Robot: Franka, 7 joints.
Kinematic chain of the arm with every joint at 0, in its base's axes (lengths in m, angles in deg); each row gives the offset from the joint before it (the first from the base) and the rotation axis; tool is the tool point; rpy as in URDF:
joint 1: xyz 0 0 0.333 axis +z
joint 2: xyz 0 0 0 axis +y
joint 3: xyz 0 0 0.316 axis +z
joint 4: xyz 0.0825 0 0 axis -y
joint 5: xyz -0.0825 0 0.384 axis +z
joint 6: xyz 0 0 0 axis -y
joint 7: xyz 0.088 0 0 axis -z
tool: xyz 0 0 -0.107 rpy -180 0 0
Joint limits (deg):
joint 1: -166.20..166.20
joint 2: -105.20..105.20
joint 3: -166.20..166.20
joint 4: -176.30..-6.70
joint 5: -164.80..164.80
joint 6: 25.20..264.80
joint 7: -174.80..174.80
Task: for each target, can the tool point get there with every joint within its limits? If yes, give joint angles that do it. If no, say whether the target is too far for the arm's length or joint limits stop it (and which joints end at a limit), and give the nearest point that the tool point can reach.
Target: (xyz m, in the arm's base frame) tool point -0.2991 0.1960 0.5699
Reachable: yes | joints 31.05 47.41 126.06 -122.78 16.28 71.72 -138.46
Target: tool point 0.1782 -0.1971 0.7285
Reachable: yes | joints 51.46 -86.51 -22.31 -124.27 -51.61 80.92 65.65
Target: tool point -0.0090 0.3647 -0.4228
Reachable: no: joint limits stop it (at a limit: joint 2) | nearest point -0.0088 0.3555 -0.3558 | short by 0.068 m
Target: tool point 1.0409 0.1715 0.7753
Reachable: no: too far | nearest point 0.7806 0.1286 0.6647 | short by 0.286 m
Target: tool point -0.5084 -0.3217 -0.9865
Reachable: no: too far | nearest point -0.3585 -0.2269 -0.3417 | short by 0.669 m
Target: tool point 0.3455 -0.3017 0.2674
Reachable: yes | joints -140.88 -17.46 108.09 -141.45 100.55 162.65 59.32
